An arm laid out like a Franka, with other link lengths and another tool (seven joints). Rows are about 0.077 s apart.
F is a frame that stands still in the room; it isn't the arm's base.
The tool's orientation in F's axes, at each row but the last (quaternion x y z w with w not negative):
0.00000 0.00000 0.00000 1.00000
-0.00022 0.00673 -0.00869 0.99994
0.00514 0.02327 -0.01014 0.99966
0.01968 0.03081 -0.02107 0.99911
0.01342 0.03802 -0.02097 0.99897
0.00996 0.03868 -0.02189 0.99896
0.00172 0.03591 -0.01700 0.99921
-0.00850 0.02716 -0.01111 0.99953
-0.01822 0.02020 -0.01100 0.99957
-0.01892 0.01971 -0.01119 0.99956
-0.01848 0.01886 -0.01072 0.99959
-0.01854 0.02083 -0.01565 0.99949
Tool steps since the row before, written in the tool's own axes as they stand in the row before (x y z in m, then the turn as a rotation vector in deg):
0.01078 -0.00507 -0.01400 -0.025 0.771 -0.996
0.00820 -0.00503 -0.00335 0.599 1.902 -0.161
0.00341 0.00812 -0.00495 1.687 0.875 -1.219
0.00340 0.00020 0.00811 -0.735 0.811 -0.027
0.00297 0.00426 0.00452 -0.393 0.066 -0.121
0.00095 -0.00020 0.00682 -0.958 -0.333 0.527
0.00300 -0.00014 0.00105 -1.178 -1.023 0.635
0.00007 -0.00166 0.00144 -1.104 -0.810 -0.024
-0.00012 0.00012 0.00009 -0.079 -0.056 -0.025
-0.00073 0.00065 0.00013 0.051 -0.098 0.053
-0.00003 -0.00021 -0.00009 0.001 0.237 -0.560
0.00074 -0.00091 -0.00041 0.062 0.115 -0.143
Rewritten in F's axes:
0.01078 -0.00507 -0.01400 -0.025 0.771 -0.996
0.00807 -0.00517 -0.00346 0.630 1.891 -0.170
0.00334 0.00810 -0.00502 1.646 0.854 -1.288
0.00389 -0.00027 0.00788 -0.699 0.841 0.050
0.00348 0.00400 0.00439 -0.398 0.085 -0.089
0.00146 -0.00039 0.00672 -0.929 -0.303 0.594
0.00306 -0.00025 0.00083 -1.164 -0.985 0.716
0.00011 -0.00164 0.00146 -1.121 -0.785 0.050
-0.00011 0.00013 0.00009 -0.081 -0.055 -0.020
-0.00071 0.00067 0.00013 0.051 -0.097 0.055
-0.00004 -0.00021 -0.00008 -0.015 0.216 -0.568
0.00069 -0.00095 -0.00041 0.059 0.108 -0.150

